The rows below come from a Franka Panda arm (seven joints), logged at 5 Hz.
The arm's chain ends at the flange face. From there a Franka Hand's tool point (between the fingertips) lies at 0.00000 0.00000 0.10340 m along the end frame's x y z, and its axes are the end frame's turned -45 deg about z.
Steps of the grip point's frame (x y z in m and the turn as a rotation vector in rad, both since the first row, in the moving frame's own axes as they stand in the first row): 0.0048 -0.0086 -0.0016 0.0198 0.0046 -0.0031; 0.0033 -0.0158 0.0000 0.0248 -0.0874 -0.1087; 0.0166 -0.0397 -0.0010 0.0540 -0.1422 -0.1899; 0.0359 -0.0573 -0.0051 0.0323 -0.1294 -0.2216
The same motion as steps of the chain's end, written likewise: -0.0016 -0.0077 -0.0016 0.0173 -0.0107 -0.0031; -0.0009 -0.0185 0.0004 -0.0443 -0.0793 -0.1087; -0.0027 -0.0476 0.0002 -0.0624 -0.1387 -0.1899; -0.0042 -0.0742 -0.0042 -0.0687 -0.1143 -0.2216
